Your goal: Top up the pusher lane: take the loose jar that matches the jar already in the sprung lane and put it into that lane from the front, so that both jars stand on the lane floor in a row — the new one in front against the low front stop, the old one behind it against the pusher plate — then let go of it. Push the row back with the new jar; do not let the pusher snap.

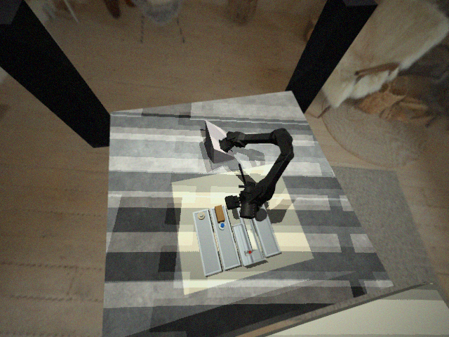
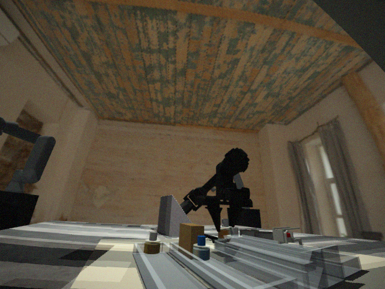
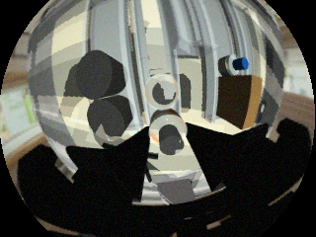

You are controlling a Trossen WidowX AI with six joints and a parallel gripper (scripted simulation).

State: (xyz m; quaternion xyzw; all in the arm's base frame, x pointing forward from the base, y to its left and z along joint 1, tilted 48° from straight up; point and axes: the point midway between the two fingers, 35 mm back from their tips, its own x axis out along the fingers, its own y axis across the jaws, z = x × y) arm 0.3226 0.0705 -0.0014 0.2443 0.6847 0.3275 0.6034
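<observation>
The brown box lies 40 mm ahead of my gripper tip, 120 mm to the right of it and 10 mm below it. The rest, counted from my gripper tip: blue-capped jar 90 mm ahead, 120 mm to the right, 20 mm below; red mark 230 mm ahead, 20 mm to the right, 20 mm above; sprung lane 160 mm ahead, 10 mm to the right, 30 mm below.
</observation>
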